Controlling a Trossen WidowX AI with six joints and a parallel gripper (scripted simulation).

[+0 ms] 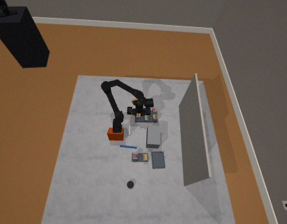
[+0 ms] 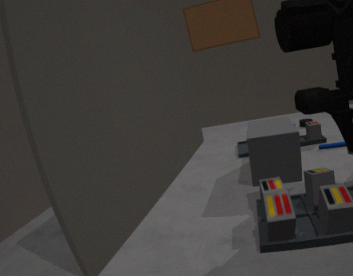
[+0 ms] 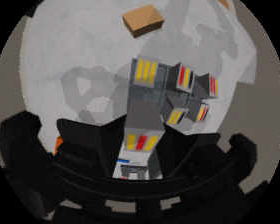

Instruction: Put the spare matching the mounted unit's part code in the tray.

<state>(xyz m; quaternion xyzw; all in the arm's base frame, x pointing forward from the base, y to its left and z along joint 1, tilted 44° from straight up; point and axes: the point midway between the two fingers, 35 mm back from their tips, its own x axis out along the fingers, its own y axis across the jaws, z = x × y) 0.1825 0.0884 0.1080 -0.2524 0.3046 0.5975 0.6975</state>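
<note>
Right now the flat grey tray is 360 mm to the right of my gripper tip, 120 mm ahead of it and 80 mm below it. Also, from my gripper tip: grey spare 30 mm above; grey box 180 mm to the right, 100 mm ahead, 30 mm below; brown block 190 mm to the left, 70 mm below.
</note>
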